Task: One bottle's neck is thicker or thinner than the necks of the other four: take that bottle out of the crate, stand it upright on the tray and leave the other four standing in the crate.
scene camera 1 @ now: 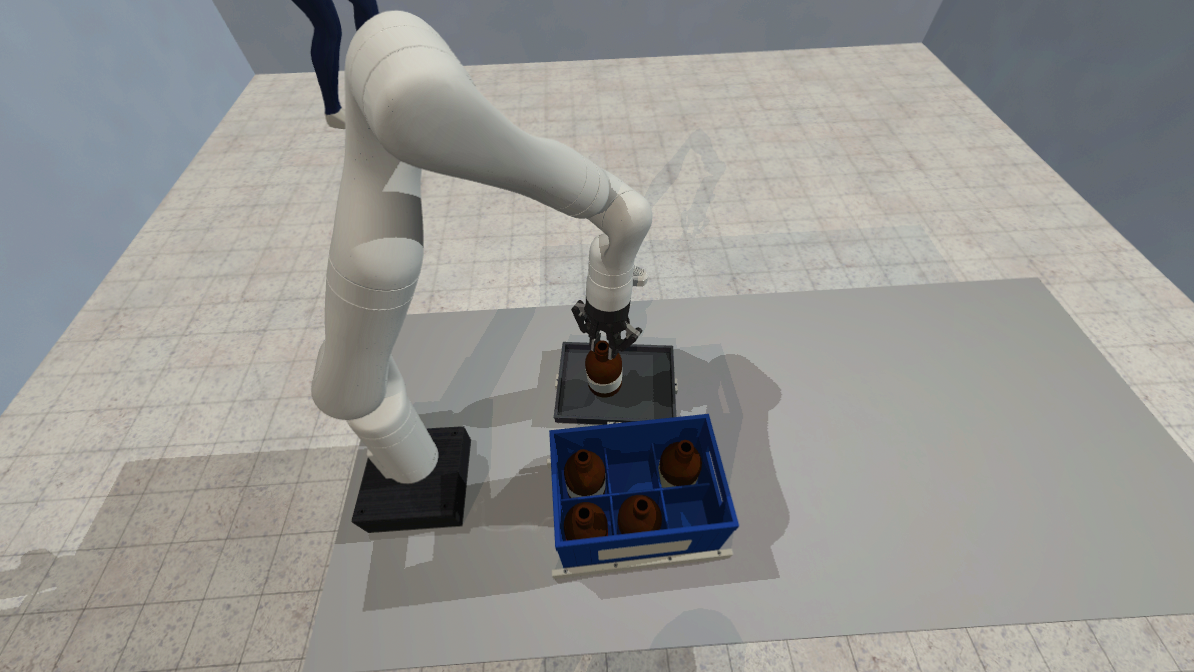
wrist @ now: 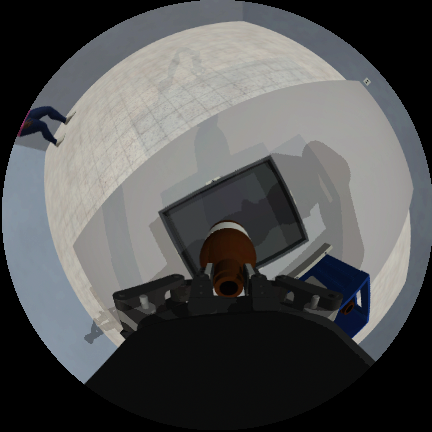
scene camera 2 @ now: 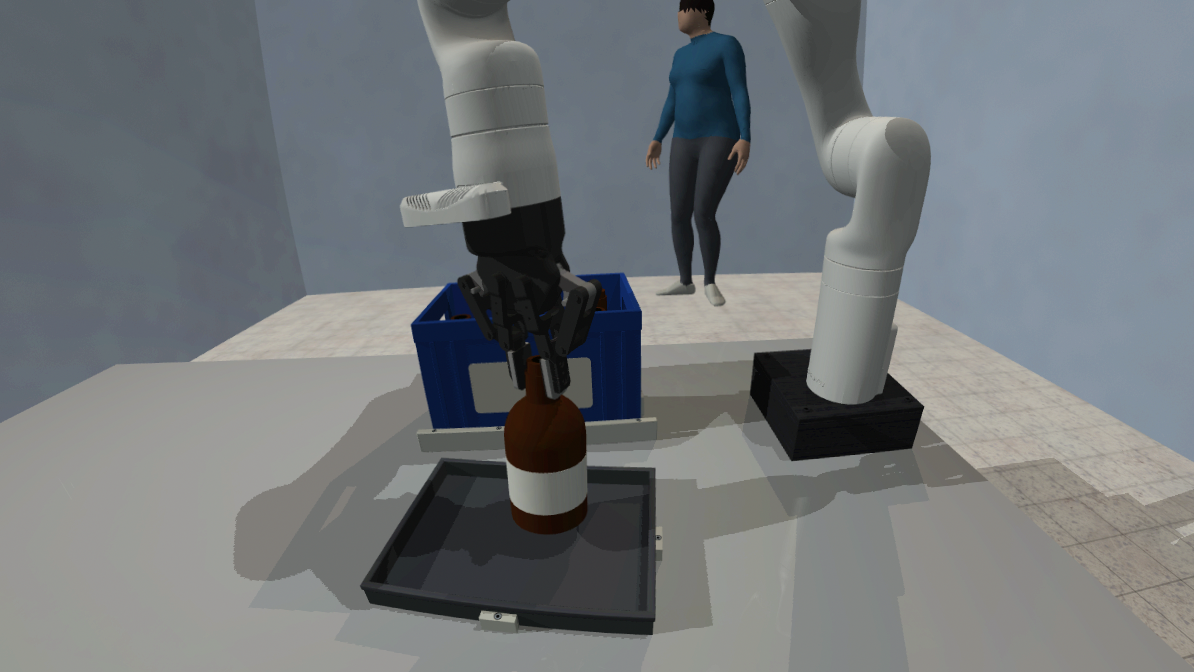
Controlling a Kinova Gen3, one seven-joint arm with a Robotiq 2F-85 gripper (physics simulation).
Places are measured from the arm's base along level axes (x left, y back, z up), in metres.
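Pixels of known places: gripper, fingertip midpoint: (scene camera 1: 603, 352) (wrist: 227, 271) (scene camera 2: 541, 389); arm's base, origin of the base link: (scene camera 1: 413, 459) (scene camera 2: 840, 385).
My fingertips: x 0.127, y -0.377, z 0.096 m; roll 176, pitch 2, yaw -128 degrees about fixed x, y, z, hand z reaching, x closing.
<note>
For each thing: its top centre in the pictures, then the offset to it from my fingertips. "spot": a spot on its surface instead.
- brown bottle with a white label, middle of its top: (scene camera 2: 537, 361) (wrist: 226, 281) (scene camera 1: 603, 342) dx +0.003, dy -0.001, dz +0.028 m
- dark tray, surface spot: (scene camera 2: 467, 567) spot: dx +0.052, dy -0.084, dz -0.157 m
- blue crate, middle of its top: (scene camera 2: 530, 294) (scene camera 1: 638, 475) (wrist: 315, 351) dx -0.250, dy -0.022, dz +0.013 m
- pale strip, surface spot: (scene camera 1: 643, 564) spot: dx -0.353, dy -0.020, dz -0.132 m
My gripper (scene camera 1: 603, 346) (scene camera 2: 537, 384) (wrist: 228, 271) is shut on the neck of a brown bottle with a white label (scene camera 1: 603, 367) (scene camera 2: 547, 434) (wrist: 227, 247). The bottle hangs down from the fingers close to upright, over the dark tray (scene camera 1: 655, 396) (scene camera 2: 467, 567) (wrist: 270, 215). Its base shows inside the tray's rim in scene camera 2; whether it touches the tray floor I cannot tell. In scene camera 1, brown bottles stand in the blue crate (scene camera 1: 710, 535) (scene camera 2: 615, 392) (wrist: 345, 272): back left (scene camera 1: 584, 474), back right (scene camera 1: 680, 464), front left (scene camera 1: 584, 521) and front middle (scene camera 1: 640, 513).
The crate stands close beside the tray, with a pale strip (scene camera 1: 643, 564) along its foot. Its back middle and front right compartments hold no bottle. The arm's black base (scene camera 1: 451, 500) (scene camera 2: 852, 429) stands to one side. A person (scene camera 2: 706, 91) stands beyond the table.
</note>
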